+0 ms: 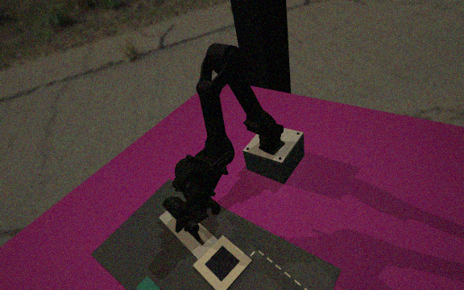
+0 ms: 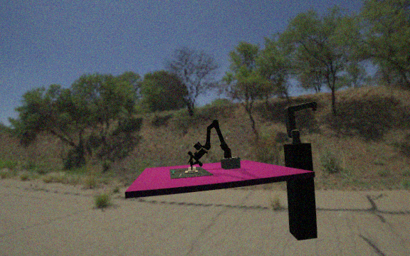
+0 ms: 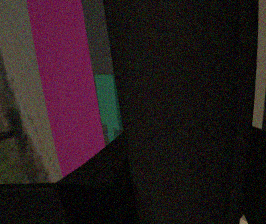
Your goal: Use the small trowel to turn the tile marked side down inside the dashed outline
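The dark grey mat lies 80 mm to the left of my gripper tip, 80 mm below it and 10 mm ahead of it. Round my gripper tip: dark trowel: 30 mm behind, 10 mm below; then tile: 130 mm to the left, 50 mm below, 30 mm behind; then teal patch: 150 mm ahead, 80 mm to the left, 50 mm below.
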